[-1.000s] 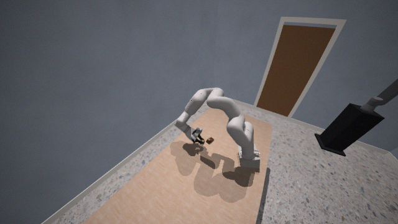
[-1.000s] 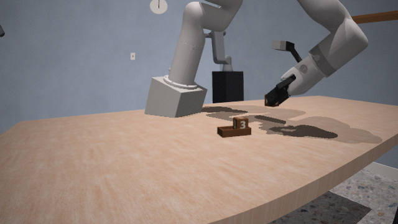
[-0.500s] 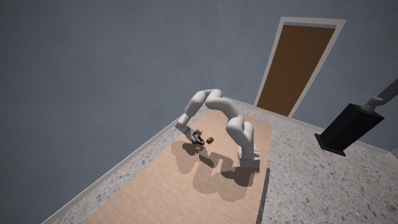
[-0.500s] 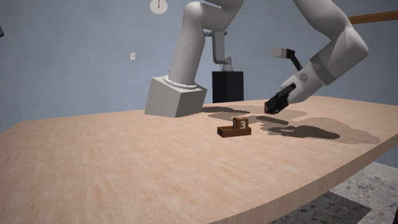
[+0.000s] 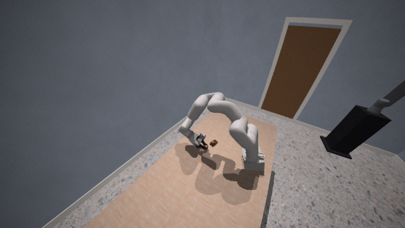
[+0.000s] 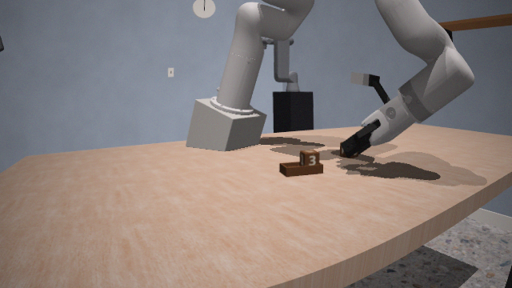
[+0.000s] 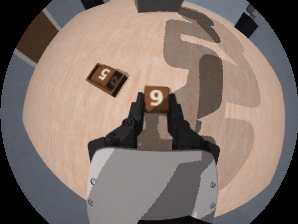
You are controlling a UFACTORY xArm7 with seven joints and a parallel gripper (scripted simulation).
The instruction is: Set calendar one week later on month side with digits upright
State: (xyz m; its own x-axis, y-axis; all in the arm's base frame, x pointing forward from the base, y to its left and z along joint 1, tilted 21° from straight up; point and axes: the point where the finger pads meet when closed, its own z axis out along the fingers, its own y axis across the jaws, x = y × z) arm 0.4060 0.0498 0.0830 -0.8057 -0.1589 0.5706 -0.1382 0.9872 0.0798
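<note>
Now: hand 10 cm to the left of the brown wooden tray, 5 cm past it and 4 cm above it. From my hand the other things lie so: cube: 2 cm behind, 1 cm below.
</note>
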